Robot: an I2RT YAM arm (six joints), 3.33 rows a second.
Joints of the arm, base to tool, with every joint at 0 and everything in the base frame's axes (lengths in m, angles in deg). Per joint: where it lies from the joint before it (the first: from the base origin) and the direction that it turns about. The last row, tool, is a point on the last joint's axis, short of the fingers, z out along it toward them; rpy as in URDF.
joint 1: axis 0 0 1 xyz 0.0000 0.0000 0.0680
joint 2: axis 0 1 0 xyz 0.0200 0.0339 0.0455
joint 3: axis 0 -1 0 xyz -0.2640 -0.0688 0.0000
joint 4: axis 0 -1 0 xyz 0.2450 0.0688 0.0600
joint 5: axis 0 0 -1 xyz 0.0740 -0.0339 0.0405
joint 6: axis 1 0 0 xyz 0.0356 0.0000 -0.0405
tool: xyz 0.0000 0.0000 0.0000 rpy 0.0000 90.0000 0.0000
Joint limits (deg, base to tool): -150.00..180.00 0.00..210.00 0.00..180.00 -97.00..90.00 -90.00..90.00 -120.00..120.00
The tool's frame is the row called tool.
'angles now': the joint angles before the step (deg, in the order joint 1, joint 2, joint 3, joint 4, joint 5, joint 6). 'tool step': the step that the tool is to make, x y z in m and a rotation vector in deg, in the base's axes. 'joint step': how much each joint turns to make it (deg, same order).
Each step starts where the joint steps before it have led.
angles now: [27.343 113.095 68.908 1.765 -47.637 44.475]
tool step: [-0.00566 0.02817 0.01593 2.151 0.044 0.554]
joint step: [3.817 -0.145 2.381 2.298 1.279 5.208]
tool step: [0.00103 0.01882 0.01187 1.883 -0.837 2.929]
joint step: [1.969 1.145 3.863 -0.630 -1.456 0.516]
